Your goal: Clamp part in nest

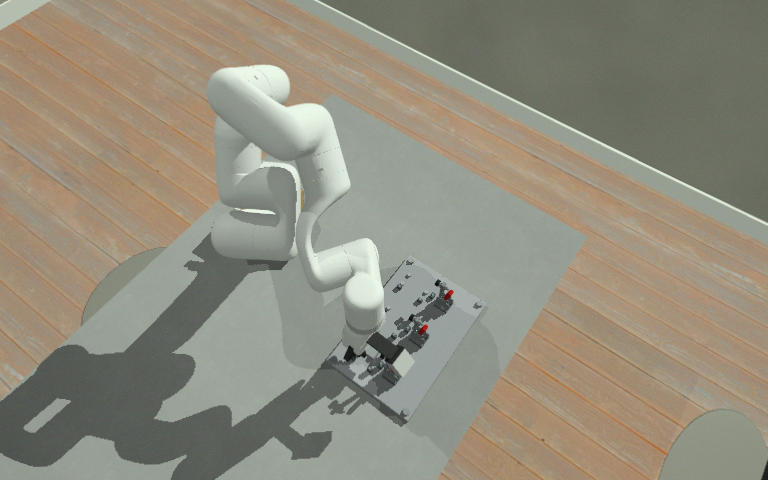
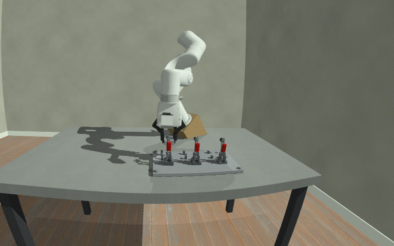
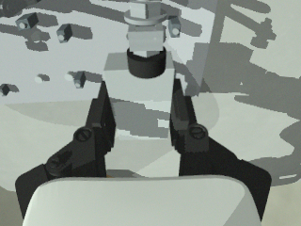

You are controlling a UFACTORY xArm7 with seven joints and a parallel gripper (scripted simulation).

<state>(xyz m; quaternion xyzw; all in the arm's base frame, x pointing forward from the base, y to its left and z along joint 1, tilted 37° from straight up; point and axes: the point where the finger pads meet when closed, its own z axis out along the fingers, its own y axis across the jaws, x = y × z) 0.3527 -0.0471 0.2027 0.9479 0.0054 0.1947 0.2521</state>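
The fixture plate lies 100 mm to the left of my hand, 90 mm below it and 60 mm ahead of it. Also, from my hand: part: 10 mm below.
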